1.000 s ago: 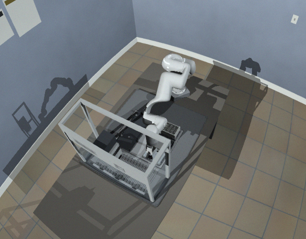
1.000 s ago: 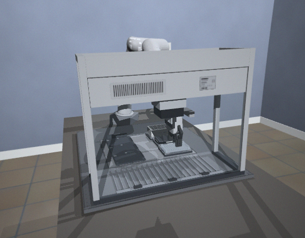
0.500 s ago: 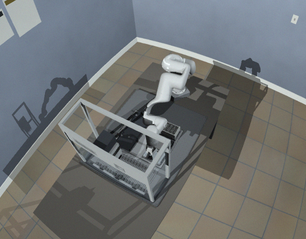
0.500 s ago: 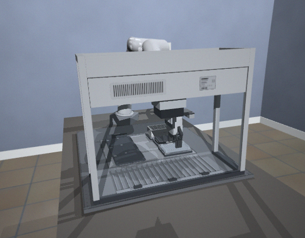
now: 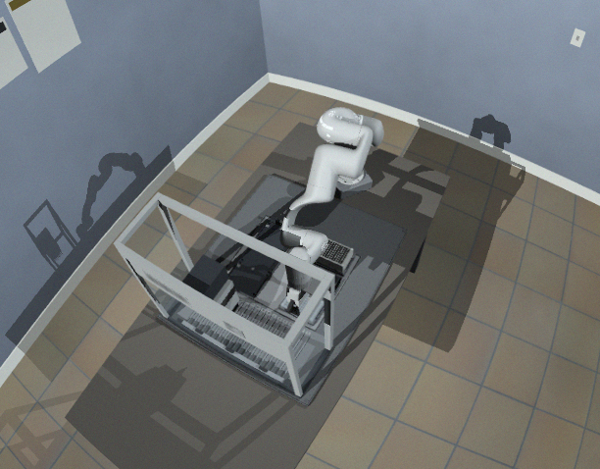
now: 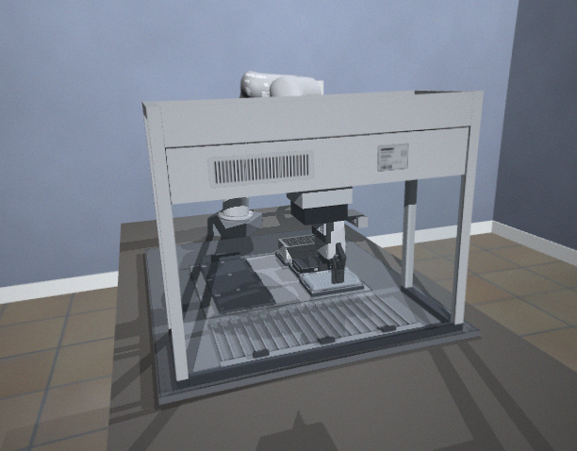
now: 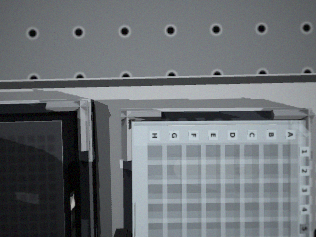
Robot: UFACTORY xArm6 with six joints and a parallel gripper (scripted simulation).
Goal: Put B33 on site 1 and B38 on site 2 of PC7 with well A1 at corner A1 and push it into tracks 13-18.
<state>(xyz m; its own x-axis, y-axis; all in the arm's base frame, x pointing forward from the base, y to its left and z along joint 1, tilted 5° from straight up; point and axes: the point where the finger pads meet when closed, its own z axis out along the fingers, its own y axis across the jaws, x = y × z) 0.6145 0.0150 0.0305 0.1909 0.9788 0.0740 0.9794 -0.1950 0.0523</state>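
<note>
Right now the nest S3 is 3 cm below my hand. Round my hand: frame post: 45 cm to the right, 22 cm ahead, 21 cm above; plate carrier PC7: 22 cm to the right, 14 cm behind, 2 cm below; dark 384-well plate B33: 11 cm behind, 3 cm to the left, 2 cm below.
</note>
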